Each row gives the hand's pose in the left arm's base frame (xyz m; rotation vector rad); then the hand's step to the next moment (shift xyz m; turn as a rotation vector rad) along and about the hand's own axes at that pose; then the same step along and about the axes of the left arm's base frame.
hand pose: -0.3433 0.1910 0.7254 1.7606 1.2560 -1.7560
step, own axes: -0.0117 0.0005 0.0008 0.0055 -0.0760 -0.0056
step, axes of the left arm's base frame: 0.0018 -0.0048 0.0106 -0.0561 0.0475 0.0209
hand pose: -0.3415 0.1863 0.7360 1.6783 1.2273 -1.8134
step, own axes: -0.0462 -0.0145 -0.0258 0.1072 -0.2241 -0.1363
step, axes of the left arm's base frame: 0.0144 0.0156 0.0506 -0.1125 0.2598 -0.0121
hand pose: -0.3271 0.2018 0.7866 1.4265 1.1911 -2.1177
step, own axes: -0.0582 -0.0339 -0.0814 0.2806 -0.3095 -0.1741
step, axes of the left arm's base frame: 0.0532 0.0735 0.0541 -0.2234 0.3713 -0.1307
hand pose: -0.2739 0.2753 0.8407 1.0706 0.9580 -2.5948
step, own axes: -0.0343 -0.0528 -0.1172 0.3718 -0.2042 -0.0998
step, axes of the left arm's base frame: 0.0715 0.1115 -0.0129 -0.2915 0.2502 -0.2057
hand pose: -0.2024 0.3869 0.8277 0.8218 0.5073 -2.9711
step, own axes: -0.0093 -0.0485 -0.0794 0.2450 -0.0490 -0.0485
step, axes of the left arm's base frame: 0.0426 0.0702 -0.0448 -0.1919 0.0785 -0.1476
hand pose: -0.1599 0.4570 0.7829 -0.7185 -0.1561 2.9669
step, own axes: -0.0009 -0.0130 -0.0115 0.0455 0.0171 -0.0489
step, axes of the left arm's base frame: 0.0068 0.0137 -0.0082 -0.0188 -0.0082 -0.0658
